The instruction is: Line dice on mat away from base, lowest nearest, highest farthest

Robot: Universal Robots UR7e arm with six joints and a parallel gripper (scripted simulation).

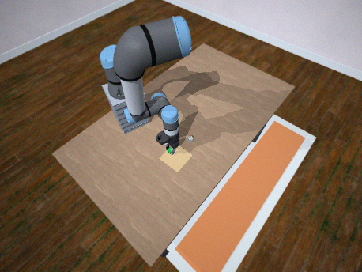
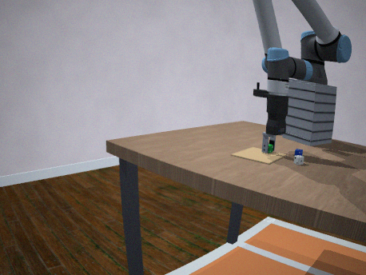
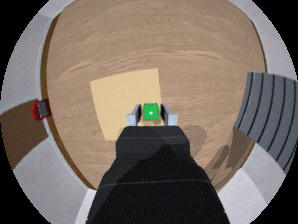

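My gripper is now 1 cm above the green die. The rest, counted from my hand: tan mat: 5 cm ahead, 2 cm below, 1 cm to the right; blue die: 11 cm to the left, 4 cm behind, 1 cm below; white die: 14 cm to the left, 4 cm ahead, 1 cm below.
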